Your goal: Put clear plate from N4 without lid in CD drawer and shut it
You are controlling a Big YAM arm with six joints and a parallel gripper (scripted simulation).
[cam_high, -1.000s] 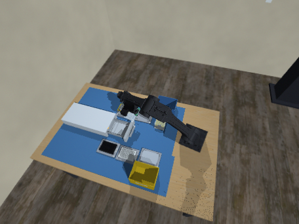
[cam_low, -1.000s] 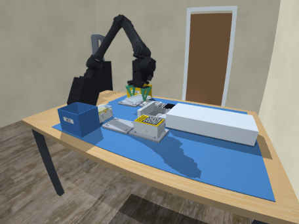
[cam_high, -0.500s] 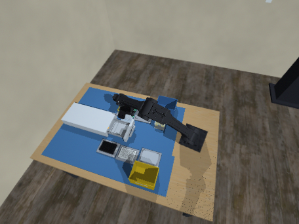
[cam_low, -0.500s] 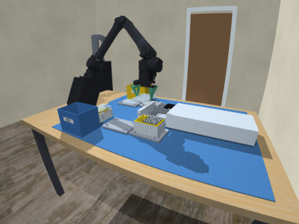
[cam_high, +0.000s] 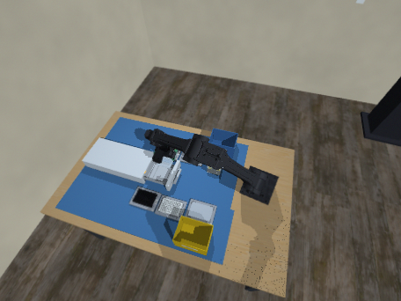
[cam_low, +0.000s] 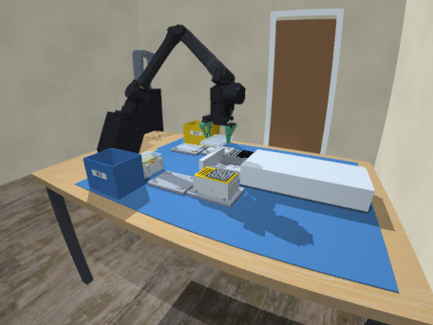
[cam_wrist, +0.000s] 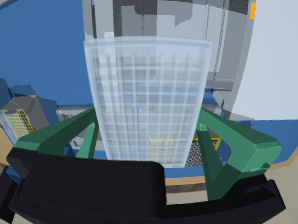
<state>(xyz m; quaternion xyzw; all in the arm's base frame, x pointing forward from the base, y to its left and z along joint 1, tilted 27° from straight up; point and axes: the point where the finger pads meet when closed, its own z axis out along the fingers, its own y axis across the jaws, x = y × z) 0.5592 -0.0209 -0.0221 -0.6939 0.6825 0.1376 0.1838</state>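
Right now the drawer is 120 mm below my hand, 80 mm ahead of it and 50 mm to the left of it. Round my hand: clear plate: right at my hand; then yellow-labelled tip box: 140 mm to the right, 90 mm below, 60 mm ahead; then grey work nest: 150 mm to the right, 140 mm below, 100 mm behind.
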